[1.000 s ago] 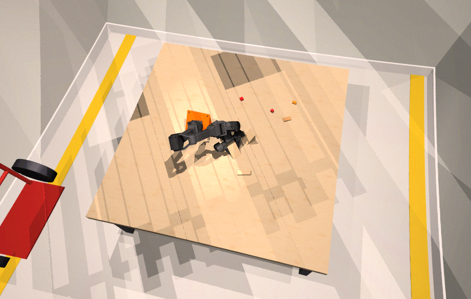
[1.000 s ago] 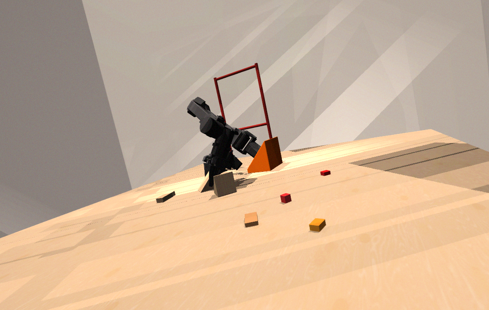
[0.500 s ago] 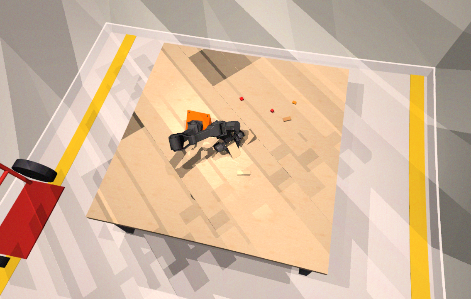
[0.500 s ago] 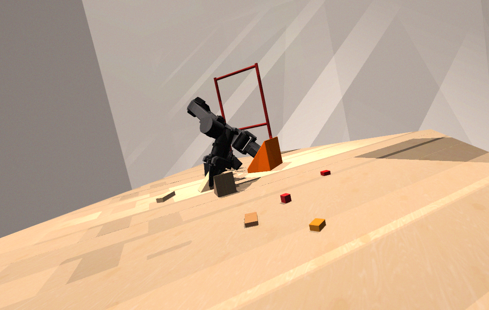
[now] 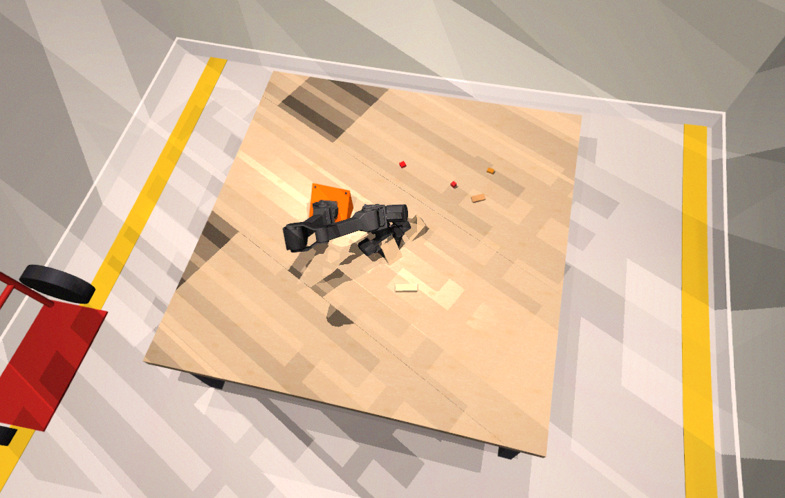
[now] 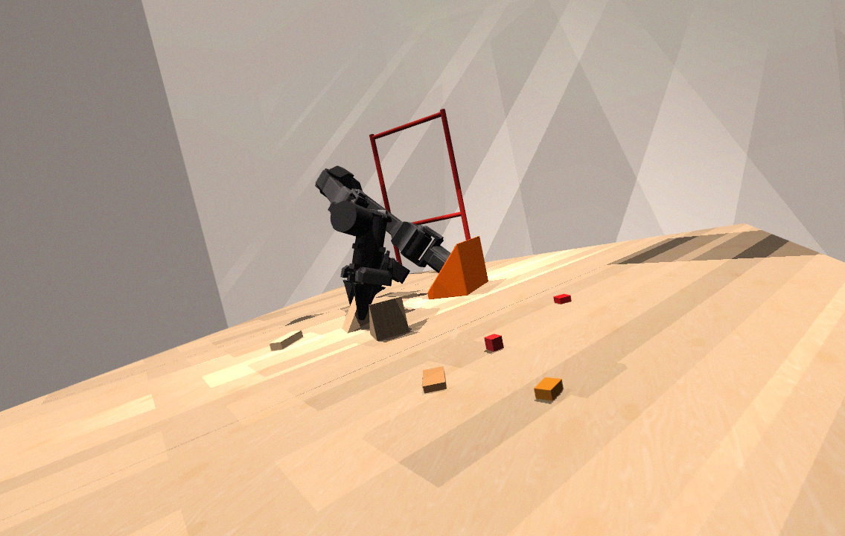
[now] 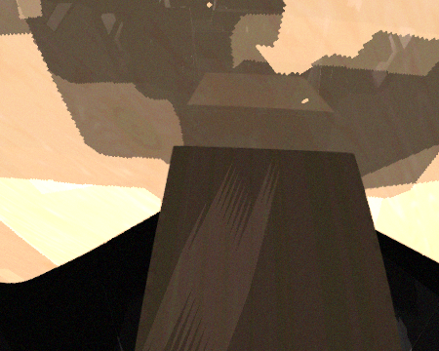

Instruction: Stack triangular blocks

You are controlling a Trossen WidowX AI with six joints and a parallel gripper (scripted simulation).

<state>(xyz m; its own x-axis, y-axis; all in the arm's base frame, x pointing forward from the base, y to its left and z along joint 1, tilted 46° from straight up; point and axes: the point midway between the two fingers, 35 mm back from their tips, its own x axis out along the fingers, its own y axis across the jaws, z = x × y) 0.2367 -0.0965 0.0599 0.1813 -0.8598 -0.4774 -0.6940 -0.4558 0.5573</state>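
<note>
Right now the thin flat wooden piece is 12 cm to the right of my gripper tip, 8 cm ahead of it and 1 cm below it. The rest, counted from my gripper tip: orange cube: 41 cm to the left, 31 cm ahead, 1 cm below.
</note>
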